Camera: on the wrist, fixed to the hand. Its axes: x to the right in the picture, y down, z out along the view.
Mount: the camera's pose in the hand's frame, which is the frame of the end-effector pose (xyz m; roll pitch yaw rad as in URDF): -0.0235 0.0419 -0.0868 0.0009 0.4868 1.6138
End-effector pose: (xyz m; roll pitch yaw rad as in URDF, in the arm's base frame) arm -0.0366 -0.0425 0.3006 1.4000 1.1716 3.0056
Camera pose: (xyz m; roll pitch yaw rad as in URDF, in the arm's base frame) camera -0.0643 -0.1322 0.3326 1.2958 -0.3494 -2.5695
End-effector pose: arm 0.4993 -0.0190 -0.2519 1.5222 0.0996 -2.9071
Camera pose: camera 0.5390 -0.1007 -0.2121 0.1116 -1.0329 -1.4294
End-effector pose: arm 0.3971 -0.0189 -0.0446 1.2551 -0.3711 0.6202
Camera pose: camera 0.3200 0.0434 -0.0411 -0.5427 -0.6856 2.5710
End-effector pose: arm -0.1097 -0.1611 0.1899 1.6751 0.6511 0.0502
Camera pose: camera -0.1018 -0.0786 0.2445 1.0764 -0.8638 0.6625
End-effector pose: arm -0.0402 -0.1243 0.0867 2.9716 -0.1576 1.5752
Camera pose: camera -0.0134 -0.1619 0.1745 -2.9348 -0.6396 -0.1626
